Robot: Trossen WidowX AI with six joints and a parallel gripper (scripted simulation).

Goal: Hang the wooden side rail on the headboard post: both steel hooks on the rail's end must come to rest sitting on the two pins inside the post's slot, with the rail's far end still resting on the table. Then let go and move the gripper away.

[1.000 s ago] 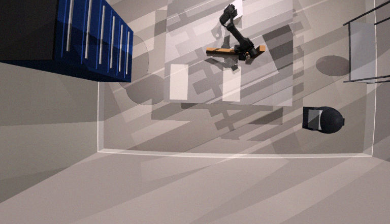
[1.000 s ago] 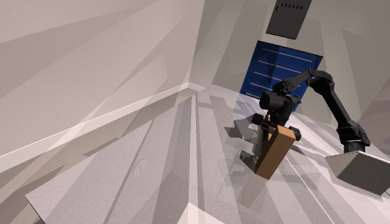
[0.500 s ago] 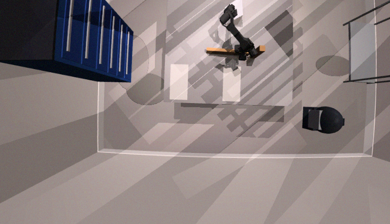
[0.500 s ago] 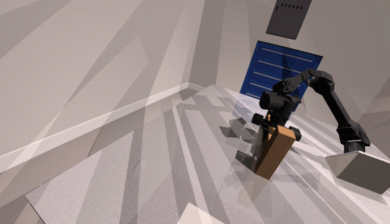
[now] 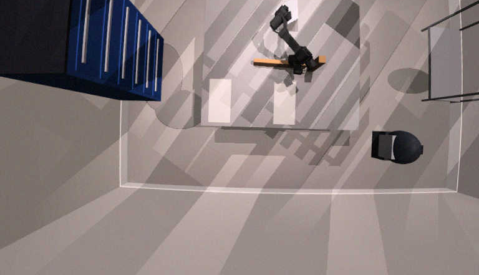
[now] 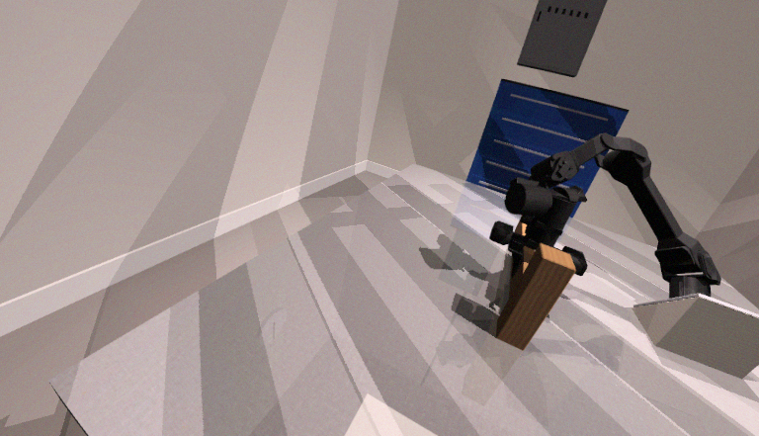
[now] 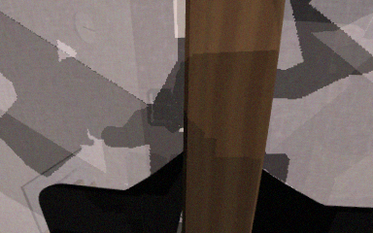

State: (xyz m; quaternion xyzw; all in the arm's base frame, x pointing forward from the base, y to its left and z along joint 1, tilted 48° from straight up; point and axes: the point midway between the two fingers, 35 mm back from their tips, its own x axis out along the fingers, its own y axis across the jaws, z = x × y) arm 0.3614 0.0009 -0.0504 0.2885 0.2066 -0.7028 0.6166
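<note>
My gripper tip is 14 cm to the right of the headboard post, 4 cm below it and 2 cm short of it.
</note>
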